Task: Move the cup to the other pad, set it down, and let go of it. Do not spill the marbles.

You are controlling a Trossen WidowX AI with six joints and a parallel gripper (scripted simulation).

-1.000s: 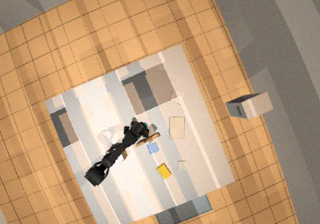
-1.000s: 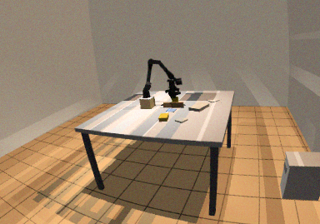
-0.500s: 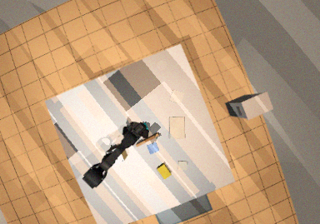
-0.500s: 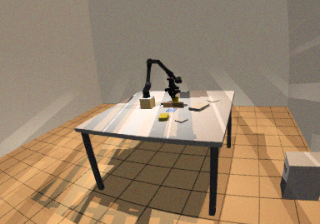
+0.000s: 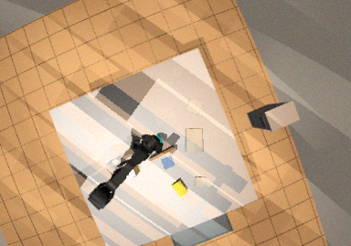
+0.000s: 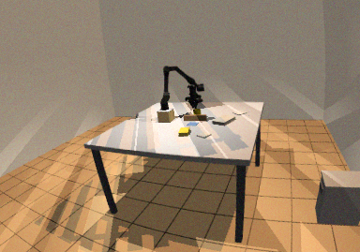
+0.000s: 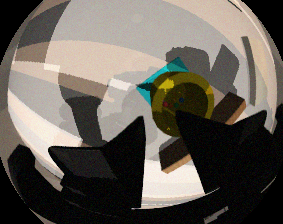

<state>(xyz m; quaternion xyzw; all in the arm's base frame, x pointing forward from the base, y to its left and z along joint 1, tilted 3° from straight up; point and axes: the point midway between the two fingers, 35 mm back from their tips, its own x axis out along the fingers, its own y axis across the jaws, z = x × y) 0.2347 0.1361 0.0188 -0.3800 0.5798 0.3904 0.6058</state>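
The cup lies 2 cm ahead of my gripper tip, 1 cm to the right of it and 4 cm below it. Also, from my gripper tip: brown bar (5 cm ahead, 10 cm to the right, 6 cm below); then teal pad (3 cm ahead, 1 cm to the right, 9 cm below); then blue pad (7 cm ahead, 19 cm to the right, 9 cm below).
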